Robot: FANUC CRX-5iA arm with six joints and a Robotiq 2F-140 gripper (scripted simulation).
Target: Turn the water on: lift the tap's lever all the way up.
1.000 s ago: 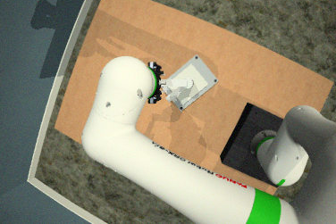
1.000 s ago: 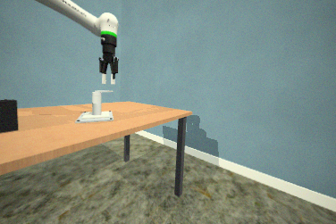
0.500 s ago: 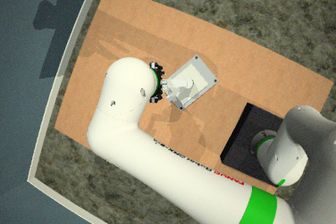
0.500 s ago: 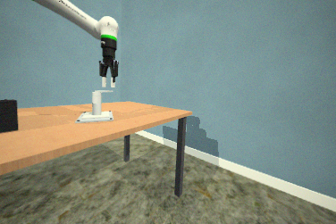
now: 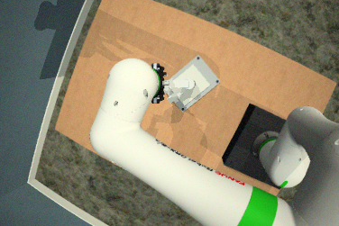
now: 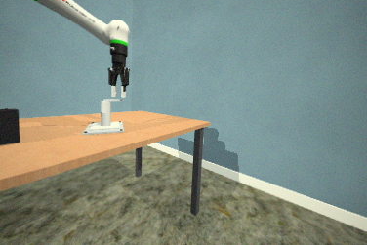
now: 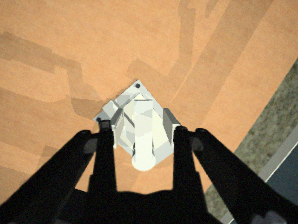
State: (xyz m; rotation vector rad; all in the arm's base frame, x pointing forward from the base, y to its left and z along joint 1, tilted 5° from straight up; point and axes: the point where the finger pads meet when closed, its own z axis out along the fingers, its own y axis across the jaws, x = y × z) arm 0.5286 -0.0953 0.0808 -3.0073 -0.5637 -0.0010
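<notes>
Right now my hand is 5 cm above the lever, 4 cm past it and 1 cm to the left of it.
</notes>
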